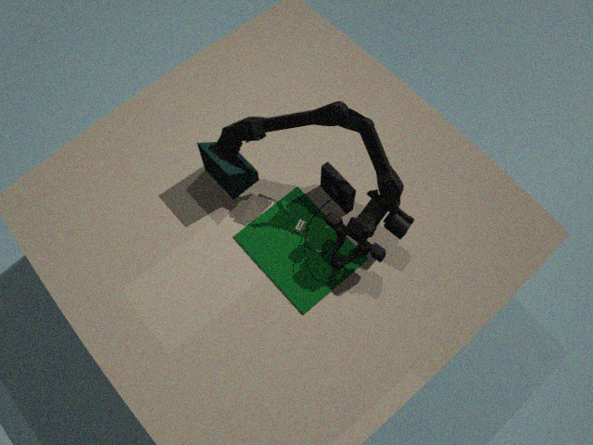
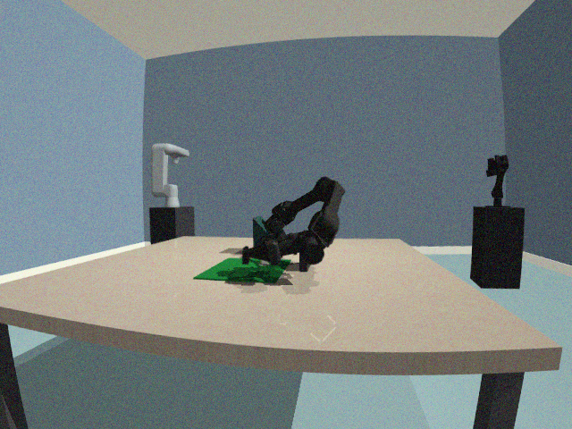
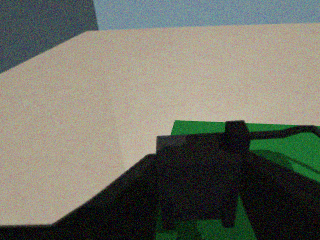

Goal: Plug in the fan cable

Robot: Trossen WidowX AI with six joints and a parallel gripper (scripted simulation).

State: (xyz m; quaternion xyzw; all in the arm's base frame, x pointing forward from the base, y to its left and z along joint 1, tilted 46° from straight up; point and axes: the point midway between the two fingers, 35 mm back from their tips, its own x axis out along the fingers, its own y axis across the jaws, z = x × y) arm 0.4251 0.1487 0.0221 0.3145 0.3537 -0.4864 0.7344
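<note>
Right now the green board is 110 mm behind my gripper tip, 90 mm below it and 40 mm to the right of it. Also, from my gripper tip: dark fan plug 10 mm below; then black fan 190 mm behind, 130 mm to the left, 20 mm below; then white four-pin fan header 170 mm behind, 70 mm below, 10 mm to the right.
</note>
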